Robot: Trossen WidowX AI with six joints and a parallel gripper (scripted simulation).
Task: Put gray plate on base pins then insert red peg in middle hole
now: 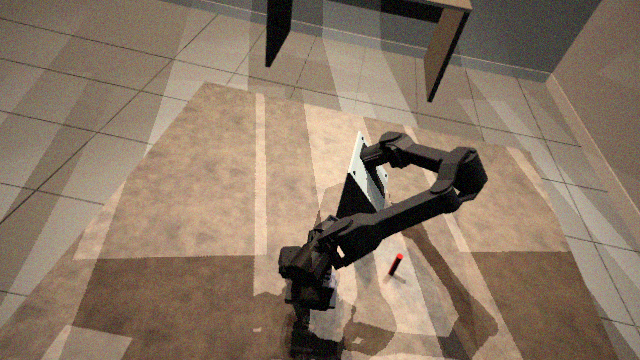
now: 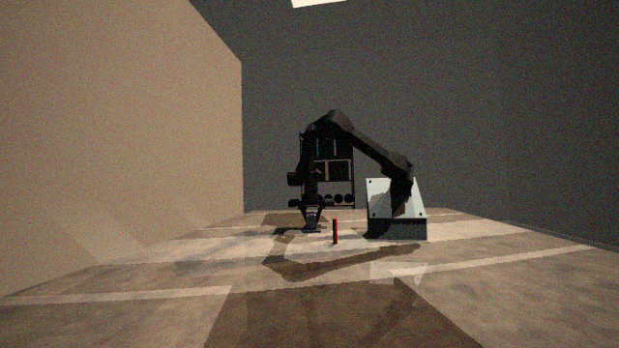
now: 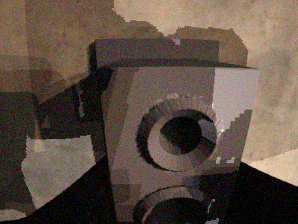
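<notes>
The flat base is 20 mm below my gripper tip. Also, from my gripper tip: red peg: 120 mm behind, 180 mm to the left, 20 mm above; gray plate: 30 mm above.
</notes>
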